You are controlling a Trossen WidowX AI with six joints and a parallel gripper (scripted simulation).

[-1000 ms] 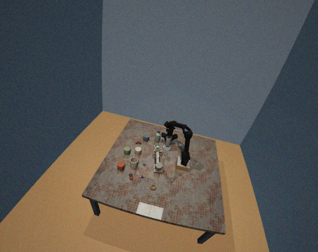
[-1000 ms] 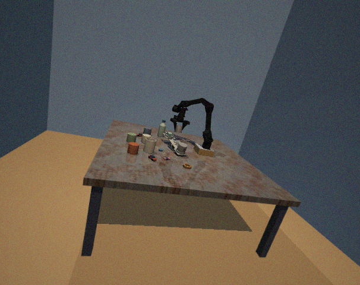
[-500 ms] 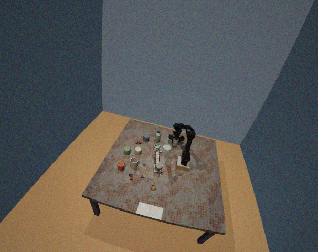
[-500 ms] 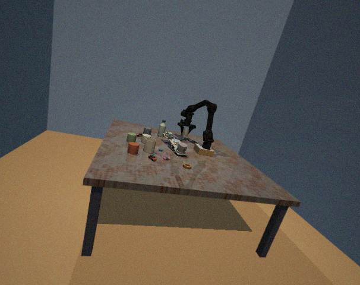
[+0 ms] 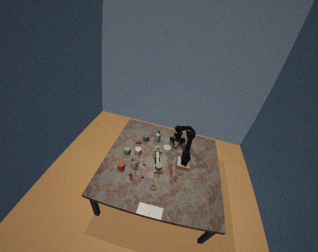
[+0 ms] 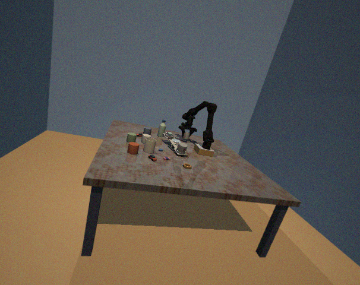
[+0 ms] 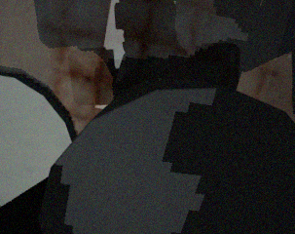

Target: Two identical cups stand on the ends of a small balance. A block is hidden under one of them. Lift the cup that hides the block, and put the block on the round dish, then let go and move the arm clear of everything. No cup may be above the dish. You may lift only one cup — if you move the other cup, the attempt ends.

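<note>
Now: the pale green block 180 mm ahead of my gripper tip, 190 mm to the left of it and 30 mm above it. Also, from my gripper tip: pale blue round dish (90 mm ahead, 50 mm to the left, 50 mm below); then bottle (250 mm ahead, 60 mm above); then grey cup (10 mm ahead, 20 mm to the right, 10 mm above).
</note>
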